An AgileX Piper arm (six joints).
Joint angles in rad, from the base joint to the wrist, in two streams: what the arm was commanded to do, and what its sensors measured. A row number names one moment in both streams.
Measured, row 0: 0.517 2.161 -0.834 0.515 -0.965 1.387
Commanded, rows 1 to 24: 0.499 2.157 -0.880 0.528 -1.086 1.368; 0.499 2.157 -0.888 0.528 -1.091 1.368; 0.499 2.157 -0.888 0.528 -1.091 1.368; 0.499 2.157 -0.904 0.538 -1.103 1.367; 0.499 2.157 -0.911 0.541 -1.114 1.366; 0.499 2.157 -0.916 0.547 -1.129 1.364; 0.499 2.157 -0.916 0.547 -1.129 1.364; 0.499 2.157 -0.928 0.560 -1.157 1.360; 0.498 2.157 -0.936 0.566 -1.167 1.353; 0.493 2.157 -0.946 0.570 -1.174 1.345; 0.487 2.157 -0.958 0.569 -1.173 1.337; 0.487 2.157 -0.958 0.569 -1.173 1.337; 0.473 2.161 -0.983 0.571 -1.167 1.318; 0.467 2.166 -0.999 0.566 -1.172 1.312; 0.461 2.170 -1.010 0.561 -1.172 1.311; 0.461 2.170 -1.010 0.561 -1.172 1.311; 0.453 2.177 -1.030 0.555 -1.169 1.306; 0.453 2.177 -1.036 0.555 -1.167 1.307; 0.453 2.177 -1.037 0.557 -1.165 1.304; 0.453 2.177 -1.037 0.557 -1.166 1.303; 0.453 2.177 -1.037 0.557 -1.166 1.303; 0.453 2.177 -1.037 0.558 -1.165 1.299; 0.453 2.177 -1.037 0.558 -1.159 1.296; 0.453 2.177 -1.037 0.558 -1.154 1.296
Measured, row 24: 0.514 2.188 -0.932 0.611 -0.875 1.327
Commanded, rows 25 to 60: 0.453 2.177 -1.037 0.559 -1.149 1.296; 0.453 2.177 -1.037 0.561 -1.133 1.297; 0.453 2.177 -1.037 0.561 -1.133 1.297; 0.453 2.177 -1.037 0.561 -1.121 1.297; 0.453 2.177 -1.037 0.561 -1.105 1.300; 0.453 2.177 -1.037 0.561 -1.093 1.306; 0.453 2.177 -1.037 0.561 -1.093 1.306; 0.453 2.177 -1.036 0.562 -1.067 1.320; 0.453 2.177 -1.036 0.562 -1.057 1.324; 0.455 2.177 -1.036 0.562 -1.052 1.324; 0.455 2.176 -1.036 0.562 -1.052 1.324; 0.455 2.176 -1.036 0.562 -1.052 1.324; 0.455 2.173 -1.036 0.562 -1.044 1.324; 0.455 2.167 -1.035 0.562 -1.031 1.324; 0.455 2.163 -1.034 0.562 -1.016 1.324; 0.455 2.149 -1.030 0.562 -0.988 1.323; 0.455 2.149 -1.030 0.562 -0.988 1.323; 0.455 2.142 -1.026 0.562 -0.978 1.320; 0.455 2.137 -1.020 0.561 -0.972 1.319; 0.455 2.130 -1.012 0.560 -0.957 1.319; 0.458 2.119 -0.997 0.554 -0.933 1.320; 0.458 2.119 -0.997 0.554 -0.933 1.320; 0.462 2.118 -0.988 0.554 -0.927 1.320; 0.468 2.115 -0.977 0.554 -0.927 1.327; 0.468 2.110 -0.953 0.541 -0.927 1.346; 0.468 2.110 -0.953 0.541 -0.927 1.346; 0.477 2.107 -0.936 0.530 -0.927 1.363; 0.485 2.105 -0.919 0.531 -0.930 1.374; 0.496 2.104 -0.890 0.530 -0.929 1.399; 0.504 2.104 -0.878 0.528 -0.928 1.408; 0.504 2.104 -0.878 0.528 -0.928 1.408; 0.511 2.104 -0.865 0.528 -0.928 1.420; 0.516 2.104 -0.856 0.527 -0.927 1.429; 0.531 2.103 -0.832 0.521 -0.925 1.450; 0.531 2.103 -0.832 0.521 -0.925 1.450; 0.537 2.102 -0.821 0.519 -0.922 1.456
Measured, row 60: 0.521 2.124 -0.840 0.544 -0.891 1.431
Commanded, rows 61 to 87: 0.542 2.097 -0.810 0.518 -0.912 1.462; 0.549 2.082 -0.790 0.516 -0.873 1.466; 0.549 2.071 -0.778 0.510 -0.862 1.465; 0.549 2.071 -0.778 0.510 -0.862 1.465; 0.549 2.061 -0.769 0.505 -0.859 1.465; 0.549 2.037 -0.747 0.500 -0.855 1.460; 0.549 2.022 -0.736 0.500 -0.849 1.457; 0.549 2.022 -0.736 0.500 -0.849 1.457; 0.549 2.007 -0.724 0.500 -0.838 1.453; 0.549 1.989 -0.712 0.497 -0.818 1.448; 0.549 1.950 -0.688 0.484 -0.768 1.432; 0.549 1.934 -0.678 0.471 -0.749 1.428; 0.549 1.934 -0.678 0.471 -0.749 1.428; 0.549 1.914 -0.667 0.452 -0.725 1.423; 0.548 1.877 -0.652 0.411 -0.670 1.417; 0.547 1.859 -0.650 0.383 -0.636 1.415; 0.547 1.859 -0.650 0.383 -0.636 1.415; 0.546 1.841 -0.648 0.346 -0.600 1.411; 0.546 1.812 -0.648 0.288 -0.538 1.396; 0.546 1.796 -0.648 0.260 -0.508 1.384; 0.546 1.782 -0.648 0.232 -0.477 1.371; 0.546 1.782 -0.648 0.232 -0.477 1.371; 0.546 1.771 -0.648 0.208 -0.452 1.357; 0.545 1.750 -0.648 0.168 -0.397 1.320; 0.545 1.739 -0.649 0.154 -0.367 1.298; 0.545 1.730 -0.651 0.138 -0.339 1.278; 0.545 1.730 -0.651 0.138 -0.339 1.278
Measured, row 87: 0.547 1.762 -0.650 0.200 -0.424 1.346
